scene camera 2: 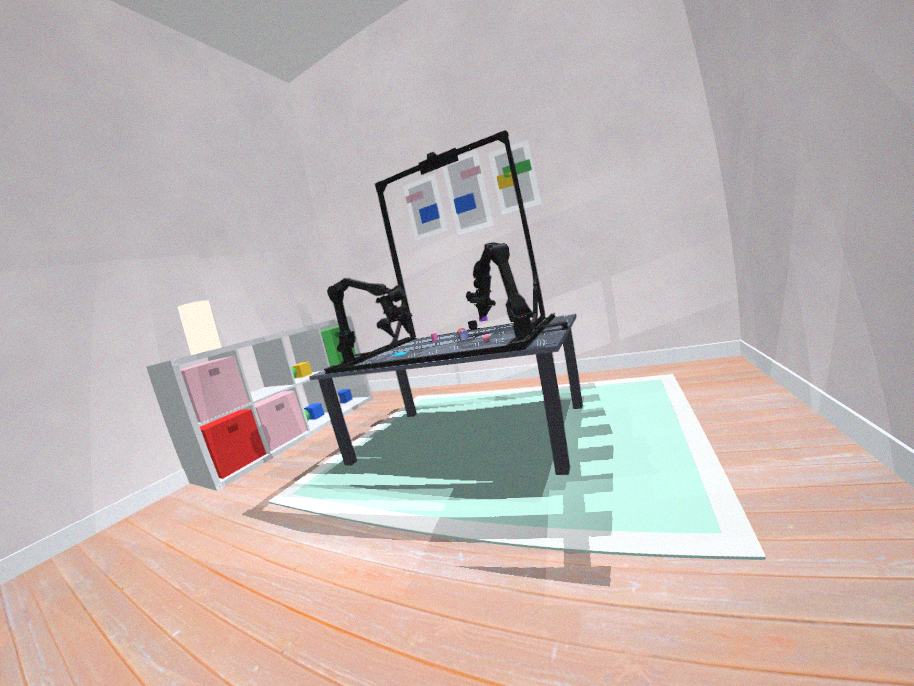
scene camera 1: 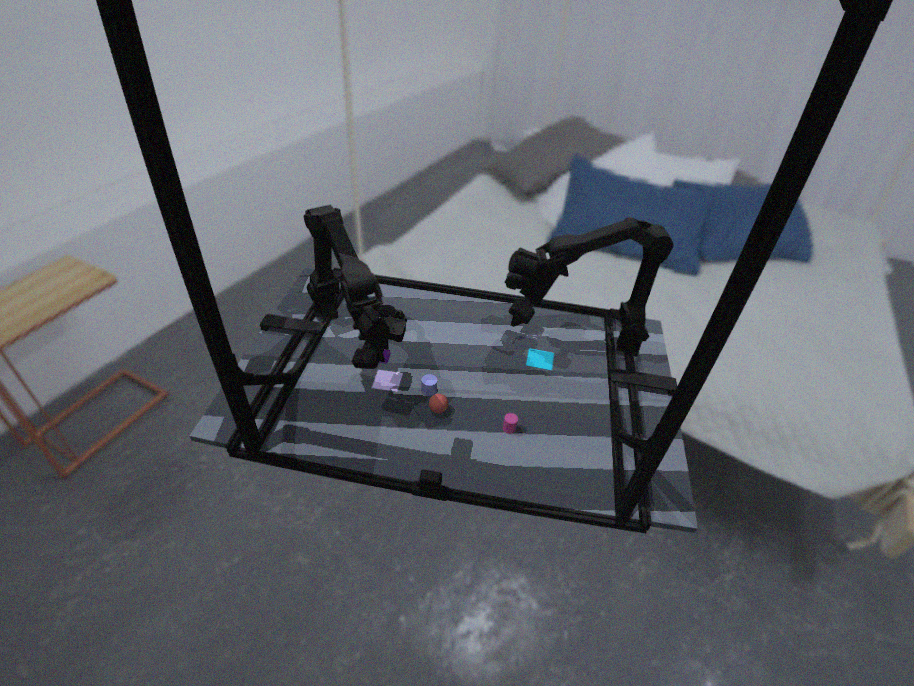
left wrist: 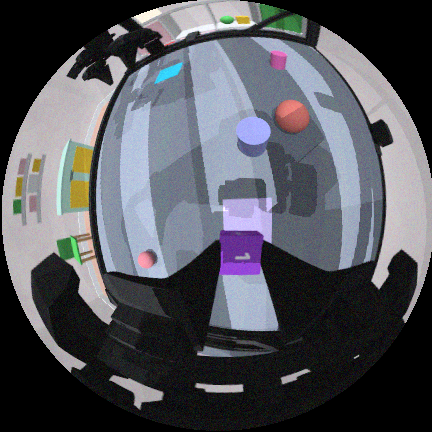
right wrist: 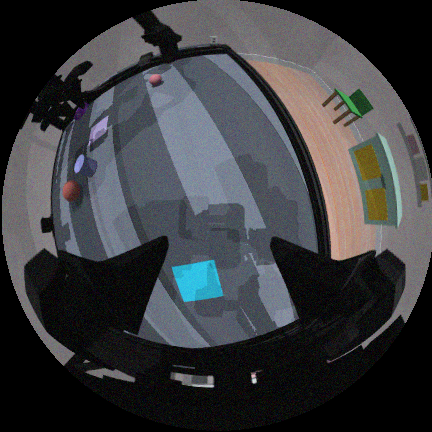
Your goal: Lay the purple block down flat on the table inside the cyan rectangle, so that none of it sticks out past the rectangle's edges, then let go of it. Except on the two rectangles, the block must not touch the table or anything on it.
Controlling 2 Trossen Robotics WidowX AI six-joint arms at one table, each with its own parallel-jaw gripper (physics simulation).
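Frame: origin at the left arm's base, x ahead, y left, z up, level; centimetres.
Seen in the pictures: left gripper, between the fingertips: point(scene camera 2: 482, 319) point(scene camera 1: 384, 356) point(left wrist: 239, 244) point(right wrist: 79, 111); right gripper, between the fingertips: point(scene camera 2: 402, 335) point(left wrist: 120, 77) point(right wrist: 220, 241); left arm's base, origin of its link: point(scene camera 2: 524, 333) point(scene camera 1: 325, 308) point(right wrist: 169, 55); right arm's base, origin of its link: point(scene camera 2: 349, 360) point(scene camera 1: 628, 346) point(left wrist: 158, 50).
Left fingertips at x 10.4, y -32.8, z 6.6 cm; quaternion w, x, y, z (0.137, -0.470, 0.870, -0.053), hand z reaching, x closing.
Note:
Pixels of each thing's top centre, then the offset from my left fingertips to it. "*": a spot on its surface instead.
- purple block, centre of its top: point(left wrist: 237, 257) point(scene camera 1: 382, 352) point(right wrist: 77, 108) point(scene camera 2: 482, 316) dx -0.5, dy +0.3, dz +1.2 cm
- lavender rectangle, a spot on its surface: point(left wrist: 260, 220) point(scene camera 1: 386, 385) point(right wrist: 92, 133) * dx -0.5, dy -2.6, dz -8.4 cm
- cyan rectangle, a spot on its surface: point(right wrist: 198, 281) point(scene camera 1: 539, 358) point(left wrist: 167, 72) point(scene camera 2: 399, 353) * dx +44.2, dy -5.9, dz -8.4 cm
- blue-violet cylinder, centre of its top: point(left wrist: 252, 129) point(scene camera 1: 429, 379) point(right wrist: 78, 163) dx +9.7, dy -7.7, dz -4.4 cm
- red ball, centre of its top: point(left wrist: 296, 104) point(scene camera 1: 438, 396) point(right wrist: 62, 188) dx +9.8, dy -14.8, dz -3.5 cm
- magenta cylinder, centre of its top: point(scene camera 1: 511, 418) point(left wrist: 278, 52) dx +24.7, dy -26.4, dz -4.4 cm
- small pink ball, centre of its top: point(left wrist: 139, 262) point(right wrist: 153, 74) dx +3.0, dy +18.9, dz -5.1 cm
The purple block point(scene camera 1: 386, 355) point(scene camera 2: 483, 319) point(left wrist: 241, 252) point(right wrist: 81, 111) is held between the fingers of my left gripper point(left wrist: 239, 244), which is shut on it. The block hangs above the table, near the lavender rectangle point(scene camera 1: 386, 379) point(left wrist: 260, 220) point(right wrist: 99, 128); the fingers hide part of it in scene camera 1. The cyan rectangle point(scene camera 1: 539, 358) point(scene camera 2: 399, 353) point(left wrist: 169, 73) point(right wrist: 198, 281) lies flat on the table, well to the right of the block in scene camera 1. My right gripper point(right wrist: 220, 241) is open and empty, raised above the table near the cyan rectangle.
A blue-violet cylinder point(scene camera 1: 428, 383) point(left wrist: 252, 135) and a red ball point(scene camera 1: 438, 403) point(left wrist: 292, 116) stand close together, right of the lavender rectangle in scene camera 1. A magenta cylinder point(scene camera 1: 510, 423) point(left wrist: 278, 60) stands nearer the front. A small pink ball point(left wrist: 146, 259) point(right wrist: 155, 79) lies apart. Black frame bars edge the table.

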